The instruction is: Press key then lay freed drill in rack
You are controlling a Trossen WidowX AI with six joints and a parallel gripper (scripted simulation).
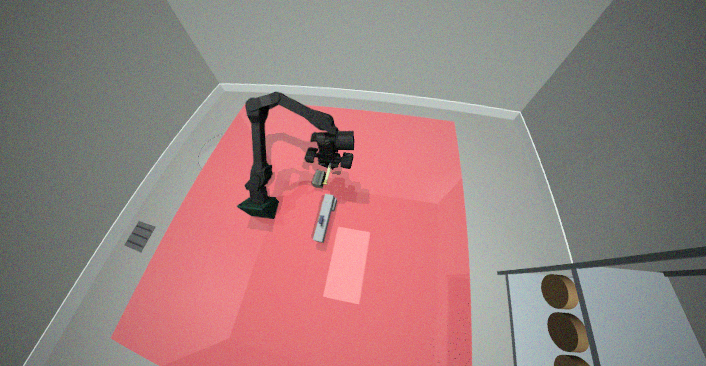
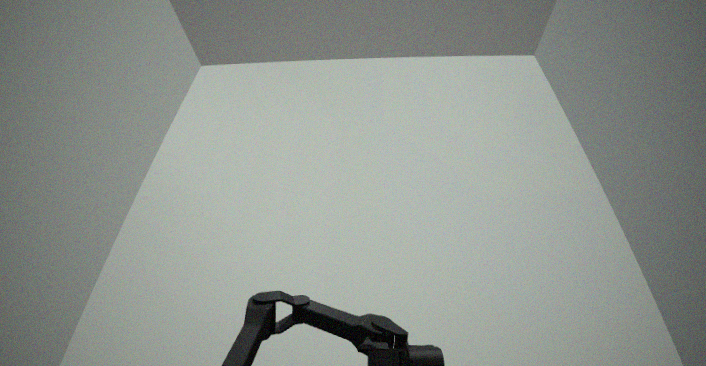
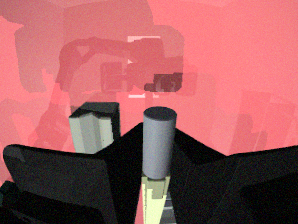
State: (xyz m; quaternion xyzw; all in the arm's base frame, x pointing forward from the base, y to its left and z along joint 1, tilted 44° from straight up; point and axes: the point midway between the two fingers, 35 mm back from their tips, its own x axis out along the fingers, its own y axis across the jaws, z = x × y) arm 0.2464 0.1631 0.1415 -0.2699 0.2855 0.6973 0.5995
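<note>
My gripper tip is 50 mm past the rack, 40 mm to the left of it and 40 mm above it. From my gripper tip the other things lie so: key: 230 mm to the right, 30 mm ahead, 10 mm below; then drill: 40 mm to the right, 30 mm above.
</note>
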